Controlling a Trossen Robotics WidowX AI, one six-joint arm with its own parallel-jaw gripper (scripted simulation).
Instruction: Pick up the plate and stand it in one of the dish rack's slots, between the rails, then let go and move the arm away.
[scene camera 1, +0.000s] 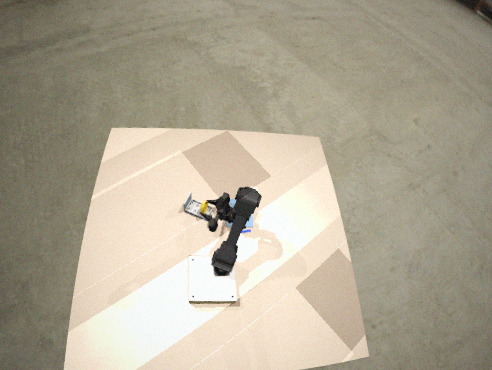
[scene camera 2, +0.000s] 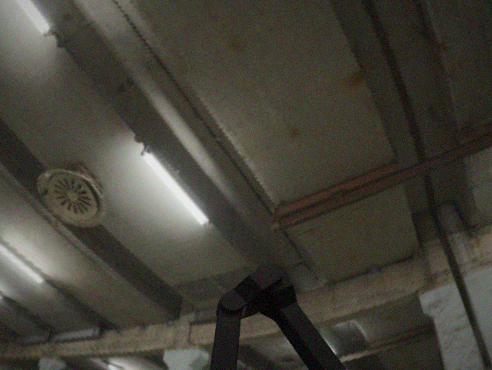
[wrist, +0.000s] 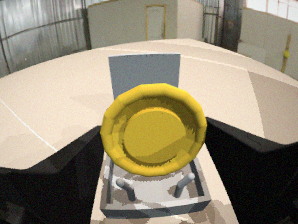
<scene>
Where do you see my gripper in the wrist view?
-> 153, 127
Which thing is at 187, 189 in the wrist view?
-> A grey dish rack.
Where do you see a yellow plate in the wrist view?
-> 154, 129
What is my gripper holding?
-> A yellow plate.
</scene>
